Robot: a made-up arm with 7 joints.
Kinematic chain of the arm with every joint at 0, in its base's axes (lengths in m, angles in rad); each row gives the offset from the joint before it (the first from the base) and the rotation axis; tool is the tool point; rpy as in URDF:
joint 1: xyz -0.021 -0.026 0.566 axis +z
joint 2: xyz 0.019 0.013 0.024 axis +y
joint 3: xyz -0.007 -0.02 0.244 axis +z
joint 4: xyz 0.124 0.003 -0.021 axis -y
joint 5: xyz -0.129 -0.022 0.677 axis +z
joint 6: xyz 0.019 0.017 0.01 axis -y
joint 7: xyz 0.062 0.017 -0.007 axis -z
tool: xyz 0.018 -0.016 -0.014 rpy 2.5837 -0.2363 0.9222
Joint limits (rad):
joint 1: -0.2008..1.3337
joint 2: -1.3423..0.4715
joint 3: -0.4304..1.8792
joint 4: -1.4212..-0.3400
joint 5: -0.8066..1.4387
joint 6: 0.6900..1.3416
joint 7: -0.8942..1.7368
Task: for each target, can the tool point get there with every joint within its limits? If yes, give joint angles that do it. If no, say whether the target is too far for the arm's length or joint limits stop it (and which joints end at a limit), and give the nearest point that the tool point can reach.
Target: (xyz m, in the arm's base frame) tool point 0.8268 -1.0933 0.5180
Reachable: no: too far | nearest point 0.7493 -0.6071 0.6011 | short by 0.499 m
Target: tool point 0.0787 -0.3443 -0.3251
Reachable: no: joint limits stop it (at a limit: joint 1, joint 2, joint 3, joint 4, joint 6, joint 7) | nearest point 0.7319 -0.5616 0.5667 | short by 1.127 m
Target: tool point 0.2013 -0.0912 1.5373
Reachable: yes | joints 0.1545 -0.7832 -0.1975 -1.2977 1.0686 0.9969 -0.6189
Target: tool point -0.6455 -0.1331 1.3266
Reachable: yes | joints 0.8292 -0.6542 1.3533 -0.5356 1.1289 1.0406 1.2701
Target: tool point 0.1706 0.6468 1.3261
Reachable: yes | joints 1.1966 -0.0306 0.0957 -0.9540 -0.0865 1.2725 -0.6184
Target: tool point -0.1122 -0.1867 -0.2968
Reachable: no: joint limits stop it (at a limit: joint 1, joint 2, joint 3, joint 4, joint 6, joint 7) | nearest point -0.8671 -0.2959 0.3607 | short by 1.007 m
